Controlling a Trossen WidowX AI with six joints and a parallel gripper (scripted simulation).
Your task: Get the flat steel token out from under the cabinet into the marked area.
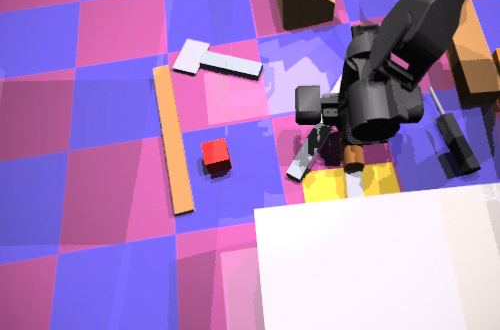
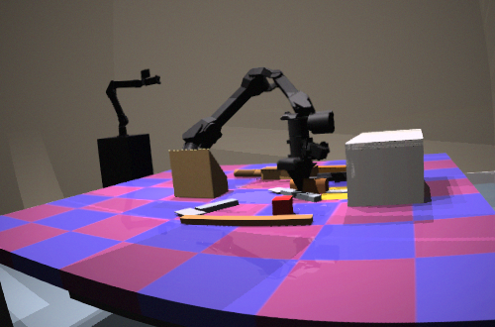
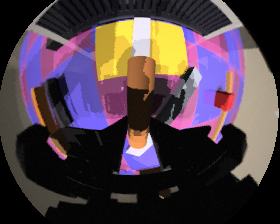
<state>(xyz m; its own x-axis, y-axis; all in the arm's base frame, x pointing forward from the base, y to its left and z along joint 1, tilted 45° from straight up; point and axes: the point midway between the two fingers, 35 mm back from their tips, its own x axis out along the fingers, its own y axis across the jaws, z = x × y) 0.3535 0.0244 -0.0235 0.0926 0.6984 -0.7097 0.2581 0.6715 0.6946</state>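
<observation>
Now: gripper tip 4 cm past the grey paddle-ended bar and 2 cm to the left of it. From my gripper tip the other things lie so: black screwdriver (3 cm ahead, 15 cm to the left); flat steel token (27 cm ahead, 10 cm to the right); red cube (1 cm behind, 23 cm to the right, 1 cm above).
</observation>
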